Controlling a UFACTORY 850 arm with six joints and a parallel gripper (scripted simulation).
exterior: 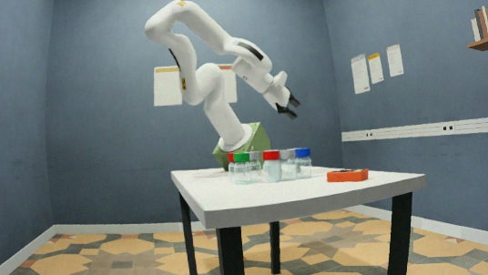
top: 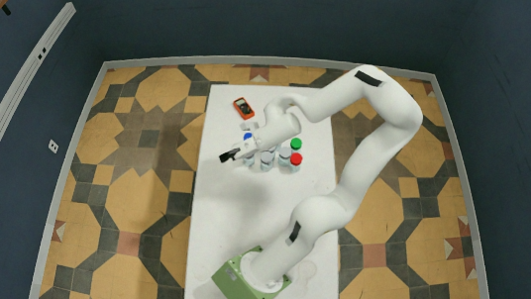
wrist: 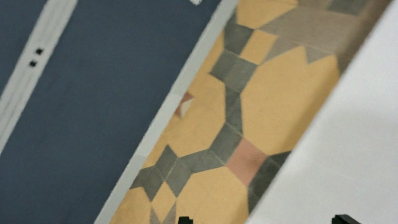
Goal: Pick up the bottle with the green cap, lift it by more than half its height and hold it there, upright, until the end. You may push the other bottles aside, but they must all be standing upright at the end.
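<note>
Now: the green-capped bottle 70 mm ahead of my hand, 320 mm to the right of it and 220 mm below it. Round my hand: blue-capped bottle: 160 mm ahead, 120 mm to the right, 220 mm below; then orange multimeter: 390 mm ahead, 160 mm to the right, 250 mm below.
</note>
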